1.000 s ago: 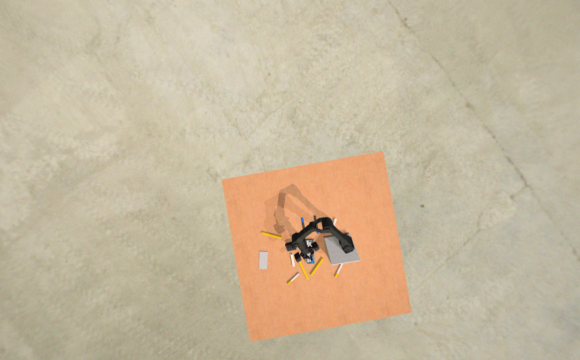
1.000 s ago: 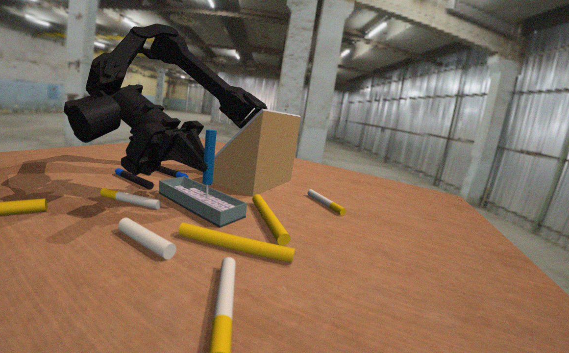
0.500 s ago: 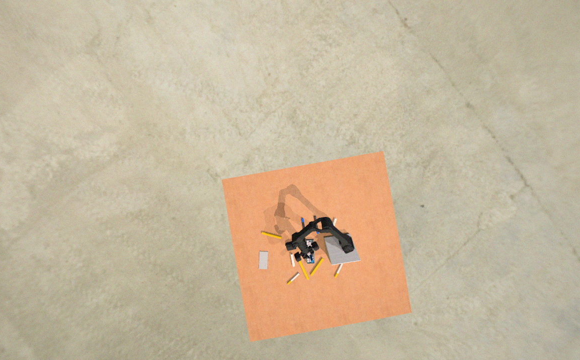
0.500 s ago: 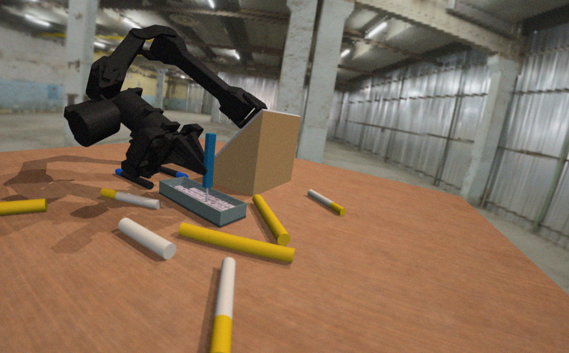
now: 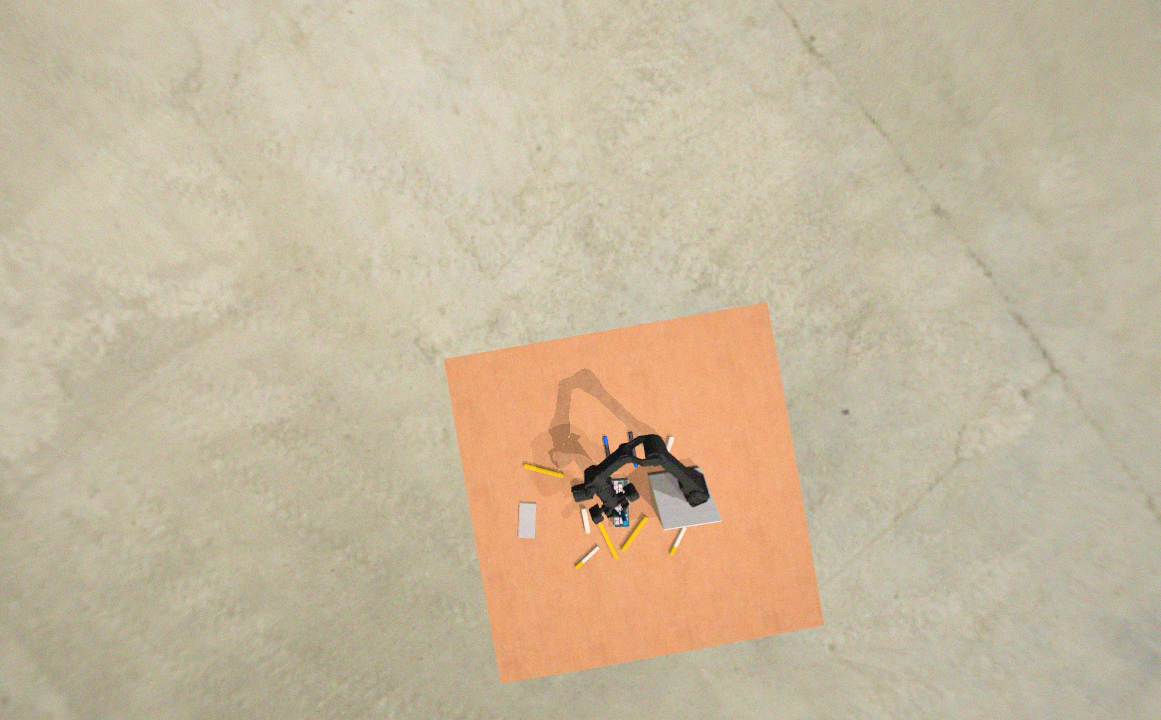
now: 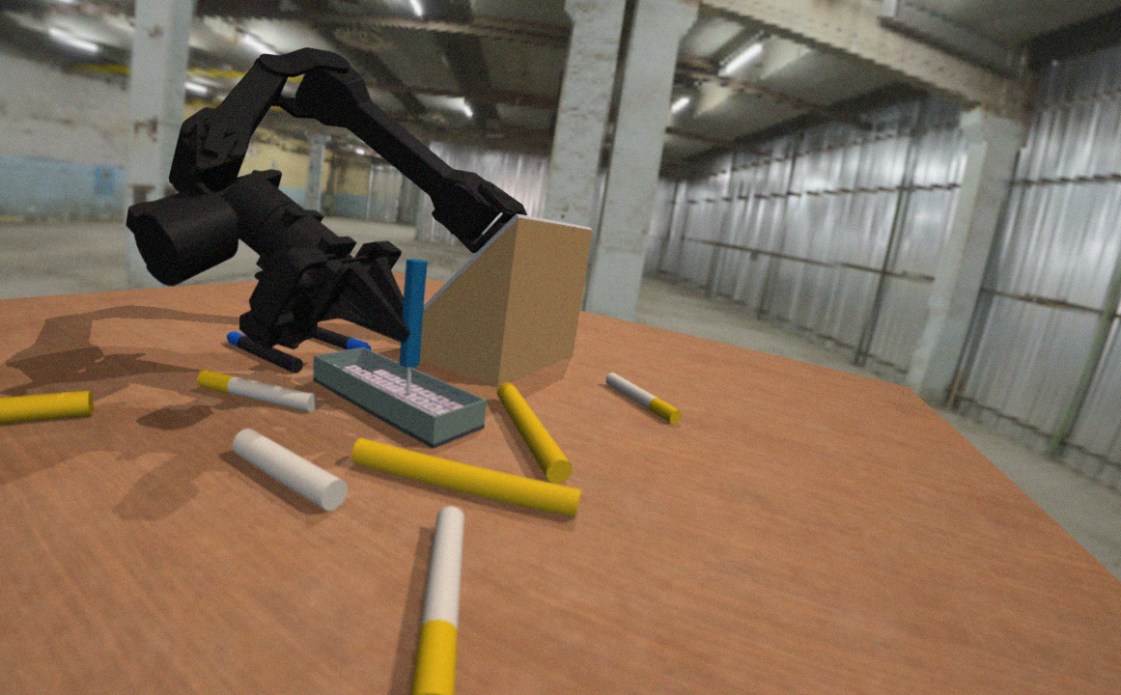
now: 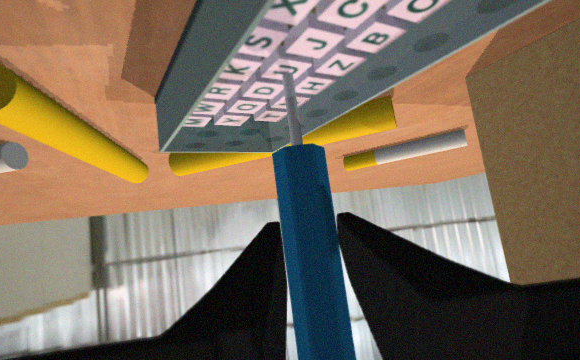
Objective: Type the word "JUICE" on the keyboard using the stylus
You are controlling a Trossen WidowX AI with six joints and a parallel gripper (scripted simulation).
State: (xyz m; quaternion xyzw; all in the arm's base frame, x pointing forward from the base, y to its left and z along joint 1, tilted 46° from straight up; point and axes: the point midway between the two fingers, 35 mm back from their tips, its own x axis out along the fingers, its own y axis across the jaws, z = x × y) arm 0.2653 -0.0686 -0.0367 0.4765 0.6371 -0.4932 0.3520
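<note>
The yellow cylinder lies 110 mm to the left of my gripper tip, 60 mm below it and 20 mm behind it. Round my gripper tip: blue stylus (10 mm below).
</note>
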